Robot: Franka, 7 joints.
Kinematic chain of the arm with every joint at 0, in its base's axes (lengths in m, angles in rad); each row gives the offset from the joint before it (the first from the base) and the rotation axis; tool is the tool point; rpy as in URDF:
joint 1: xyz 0 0 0.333 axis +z
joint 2: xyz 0 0 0 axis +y
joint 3: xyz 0 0 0.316 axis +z
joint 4: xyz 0.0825 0 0 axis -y
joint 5: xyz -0.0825 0 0.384 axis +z
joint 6: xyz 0 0 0 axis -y
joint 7: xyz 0.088 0 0 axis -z
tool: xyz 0 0 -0.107 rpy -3.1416 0 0
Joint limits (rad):
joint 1: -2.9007..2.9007
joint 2: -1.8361..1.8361
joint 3: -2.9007..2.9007
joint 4: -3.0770..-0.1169
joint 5: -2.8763..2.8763
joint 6: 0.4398..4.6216
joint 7: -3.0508..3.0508
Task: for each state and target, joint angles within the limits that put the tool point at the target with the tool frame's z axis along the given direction. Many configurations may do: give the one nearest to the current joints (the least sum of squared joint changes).
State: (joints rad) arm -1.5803 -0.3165 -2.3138 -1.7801 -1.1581 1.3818 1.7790
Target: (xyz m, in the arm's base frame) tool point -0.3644 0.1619 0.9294 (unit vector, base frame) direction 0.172 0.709 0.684
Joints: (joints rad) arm -1.3417 0.5401 -2.5186 -1.6188 -1.9056 2.1352 1.7790
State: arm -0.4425 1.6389 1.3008 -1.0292 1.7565 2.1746 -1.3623
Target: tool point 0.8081 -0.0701 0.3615 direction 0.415 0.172 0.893
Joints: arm -0.6797 1.5100 1.3877 -0.9733 1.6706 1.9174 -1.3623
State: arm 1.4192 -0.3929 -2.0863 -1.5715 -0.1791 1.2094 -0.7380
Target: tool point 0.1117 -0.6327 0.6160 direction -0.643 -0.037 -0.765
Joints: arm 1.4069 -0.4329 -2.4618 -1.1206 -0.9495 1.2477 -0.7380
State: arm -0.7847 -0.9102 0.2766 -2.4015 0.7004 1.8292 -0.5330
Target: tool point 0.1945 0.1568 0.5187 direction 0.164 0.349 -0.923
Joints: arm -0.2515 -1.3771 0.4770 -2.7310 0.8419 1.5516 -0.5330
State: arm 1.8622 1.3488 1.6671 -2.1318 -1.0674 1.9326 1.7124
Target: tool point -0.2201 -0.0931 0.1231 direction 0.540 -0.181 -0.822
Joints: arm 1.5757 1.2139 1.1495 -2.8882 -1.2247 1.9753 1.7124
